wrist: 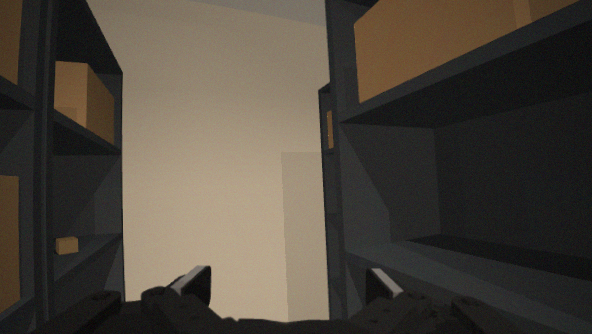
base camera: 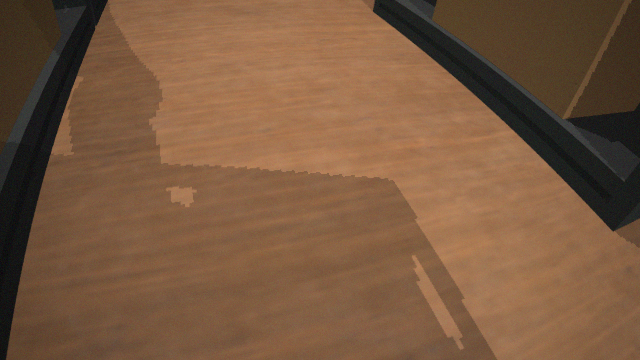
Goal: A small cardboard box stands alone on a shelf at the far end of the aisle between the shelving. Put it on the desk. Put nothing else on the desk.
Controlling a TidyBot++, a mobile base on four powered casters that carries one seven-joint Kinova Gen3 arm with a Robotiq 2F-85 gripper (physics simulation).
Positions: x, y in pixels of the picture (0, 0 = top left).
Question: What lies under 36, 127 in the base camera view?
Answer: A dark shelving unit.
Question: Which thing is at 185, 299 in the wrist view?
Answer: My gripper.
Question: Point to a dark shelving unit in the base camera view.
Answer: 588, 153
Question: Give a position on a dark shelving unit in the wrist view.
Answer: At 462, 181
